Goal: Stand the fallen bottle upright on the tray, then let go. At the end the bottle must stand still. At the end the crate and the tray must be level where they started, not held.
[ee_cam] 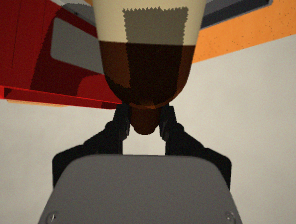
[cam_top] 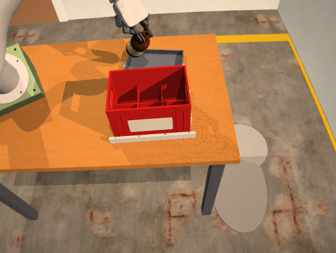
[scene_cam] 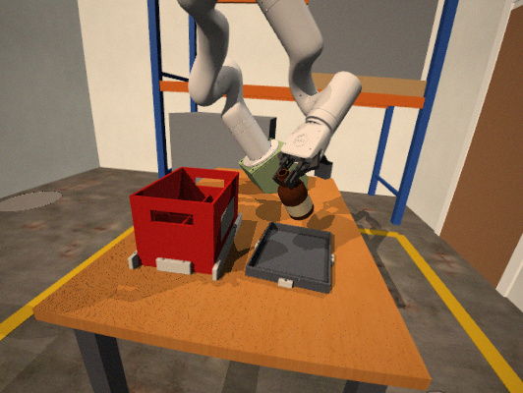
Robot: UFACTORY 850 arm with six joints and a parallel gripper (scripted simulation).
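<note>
Now: hand 20 mm past the brown bottle, 30 mm to the right of it and 50 mm above it. Also, from my hand: red crate (40 mm behind, 230 mm to the right, 120 mm below); then grey tray (30 mm ahead, 40 mm to the left, 190 mm below).
</note>
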